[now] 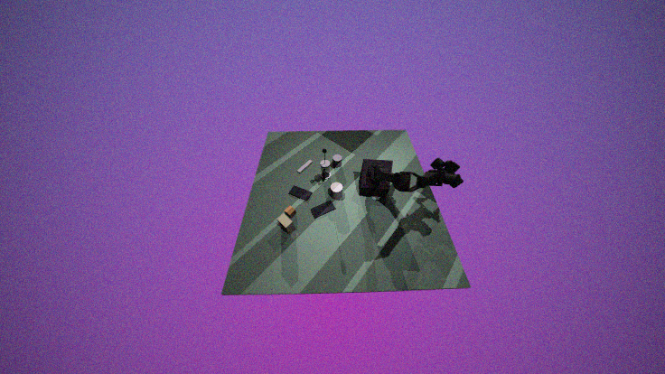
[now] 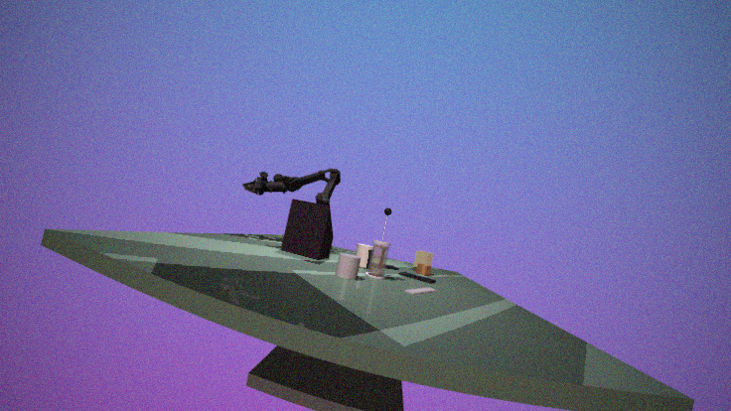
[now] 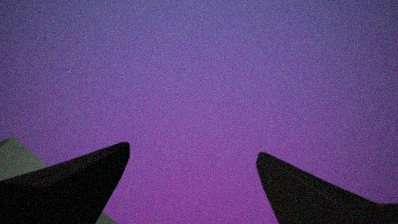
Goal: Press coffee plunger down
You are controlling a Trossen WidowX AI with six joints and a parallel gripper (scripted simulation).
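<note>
The coffee press is 760 mm ahead of my gripper tip, 180 mm to the right of it and 130 mm below it.
</note>
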